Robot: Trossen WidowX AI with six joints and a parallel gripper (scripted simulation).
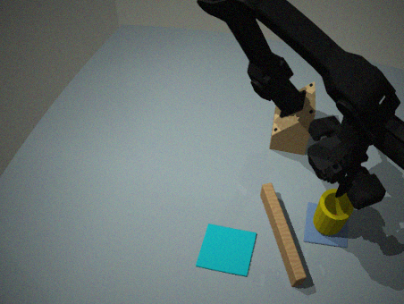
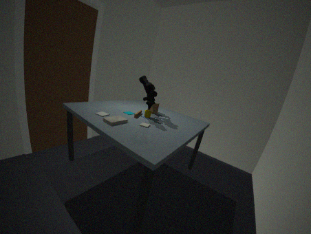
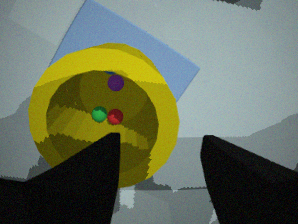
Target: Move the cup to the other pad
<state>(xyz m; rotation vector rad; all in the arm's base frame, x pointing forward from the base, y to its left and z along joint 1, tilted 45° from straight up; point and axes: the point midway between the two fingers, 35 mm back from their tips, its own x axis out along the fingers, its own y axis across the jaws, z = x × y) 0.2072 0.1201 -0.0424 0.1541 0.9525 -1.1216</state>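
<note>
Right now the yellow cup is 50 mm below my gripper tip, 20 mm ahead of it and 10 mm to the left of it. The rest, counted from my gripper tip: wooden bar (80 mm below, 80 mm ahead, 70 mm to the right); then blue pad (90 mm below, 30 mm ahead, 20 mm to the left); then cyan pad (160 mm to the right, 130 mm ahead, 90 mm below).
</note>
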